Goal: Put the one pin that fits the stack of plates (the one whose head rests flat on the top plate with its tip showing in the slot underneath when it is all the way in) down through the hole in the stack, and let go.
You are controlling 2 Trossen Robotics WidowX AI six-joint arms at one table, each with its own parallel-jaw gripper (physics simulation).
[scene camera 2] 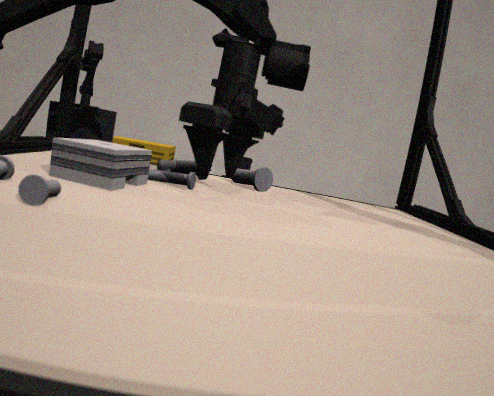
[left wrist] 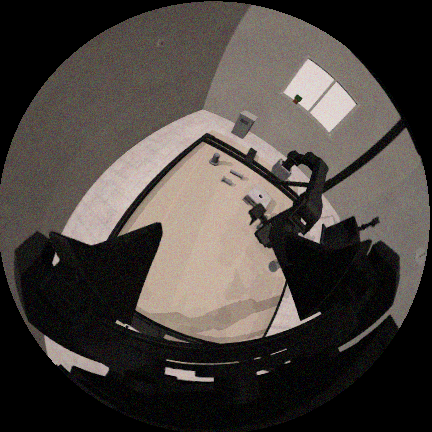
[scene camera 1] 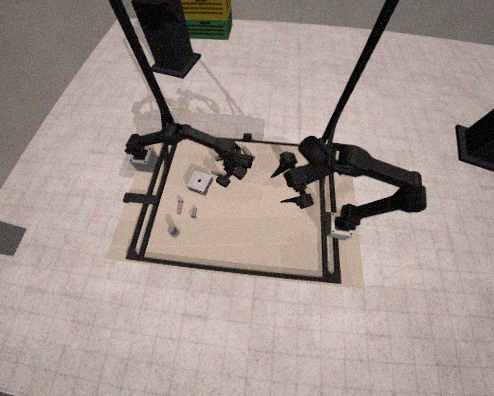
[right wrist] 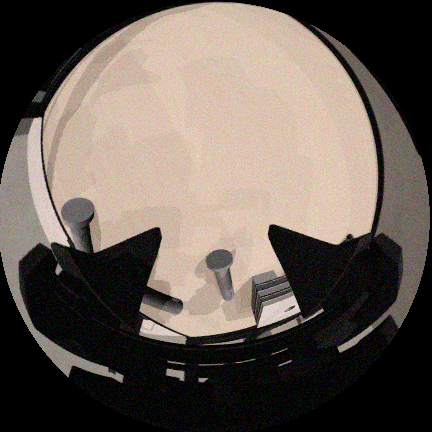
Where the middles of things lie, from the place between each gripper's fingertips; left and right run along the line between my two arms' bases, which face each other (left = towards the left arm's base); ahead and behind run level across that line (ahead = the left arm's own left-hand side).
The grey stack of plates (scene camera 2: 100, 164) lies 40 cm to the right of my left hand, 32 cm below it and 6 cm behind it.
Now: the grey stack of plates 15 cm to the right of my right hand and 9 cm ahead of it.
